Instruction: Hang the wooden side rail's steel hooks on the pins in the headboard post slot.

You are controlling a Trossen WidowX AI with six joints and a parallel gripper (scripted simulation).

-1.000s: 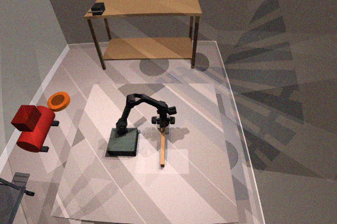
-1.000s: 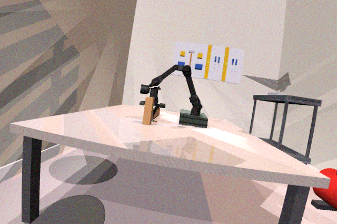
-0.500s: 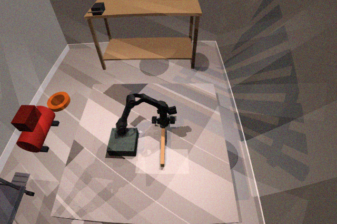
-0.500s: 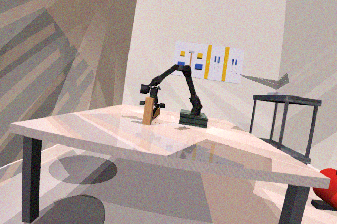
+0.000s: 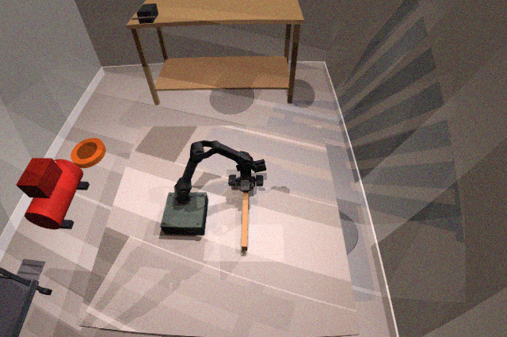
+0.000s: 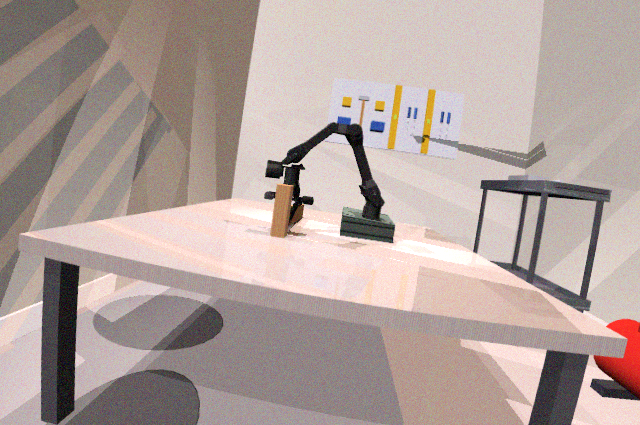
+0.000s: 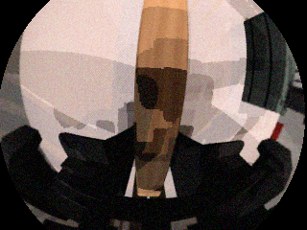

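The wooden headboard post is 20 mm ahead of my gripper tip, 110 mm to the left of it and 40 mm above it.
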